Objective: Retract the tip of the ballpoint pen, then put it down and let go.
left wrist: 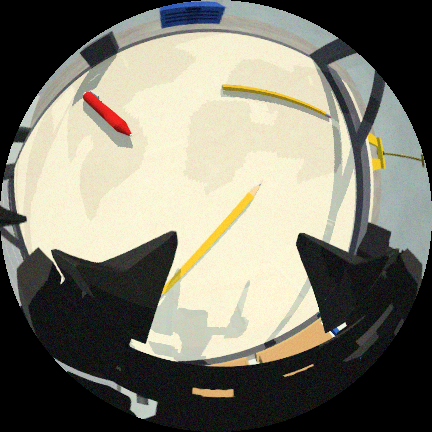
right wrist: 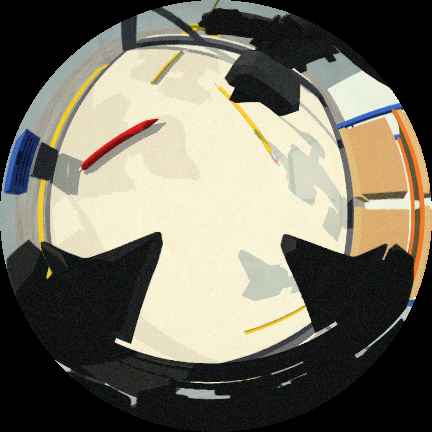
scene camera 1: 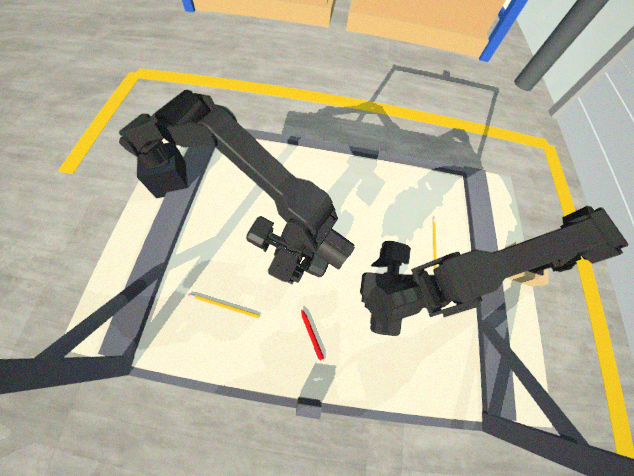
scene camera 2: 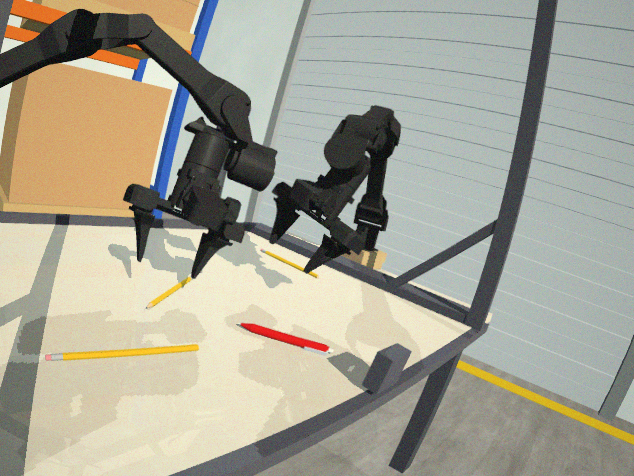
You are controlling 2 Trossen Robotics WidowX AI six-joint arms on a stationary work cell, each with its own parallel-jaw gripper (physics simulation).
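Seen in the pictures: left gripper, fingertip midpoint: [left wrist: 240, 238] [scene camera 2: 166, 270]; right gripper, fingertip midpoint: [right wrist: 224, 240] [scene camera 2: 287, 257]; left arm's base at its link origin: [scene camera 1: 155, 158].
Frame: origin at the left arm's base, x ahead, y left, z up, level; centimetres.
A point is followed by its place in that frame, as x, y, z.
The red ballpoint pen [scene camera 1: 311, 334] {29.6, -53.0, -9.4} [scene camera 2: 284, 336] {29.2, -53.1, -9.6} [left wrist: 107, 114] {29.4, -50.7, -9.4} [right wrist: 117, 142] {30.3, -52.7, -9.8} lies flat on the pale table. In scene camera 2 a small grey point shows at its tapered end, and a white clip and button show at its other end. My left gripper [scene camera 1: 289, 249] {27.1, -34.1, -5.8} [scene camera 2: 166, 268] {27.1, -34.1, -5.8} [left wrist: 240, 238] {27.1, -34.1, -5.8} is open and empty above the table, beyond the pen's tapered end. My right gripper [scene camera 1: 390, 286] [scene camera 2: 289, 256] {45.2, -46.3, -2.8} [right wrist: 224, 240] {45.2, -46.3, -2.8} is open and empty above the table, to the right of the pen in scene camera 1. Neither gripper touches the pen.
One yellow pencil [scene camera 1: 224, 305] {10.6, -40.9, -10.0} [scene camera 2: 122, 352] {9.7, -40.7, -10.0} [left wrist: 275, 95] {12.9, -42.0, -10.1} [right wrist: 167, 67] {12.6, -41.7, -10.2} lies left of the pen. Another pencil [scene camera 2: 168, 293] {29.1, -33.7, -10.1} [left wrist: 215, 235] {28.8, -33.6, -9.9} [right wrist: 250, 122] {32.9, -33.0, -10.1} lies near the left gripper. A third [scene camera 1: 434, 240] {71.2, -38.0, -10.1} [scene camera 2: 289, 262] {70.3, -39.8, -10.0} [right wrist: 275, 322] {69.8, -41.4, -9.9} lies by the right arm. A dark block [scene camera 1: 308, 408] {24.9, -67.1, -5.0} [scene camera 2: 386, 368] {22.2, -67.3, -6.3} stands on the table's edge frame.
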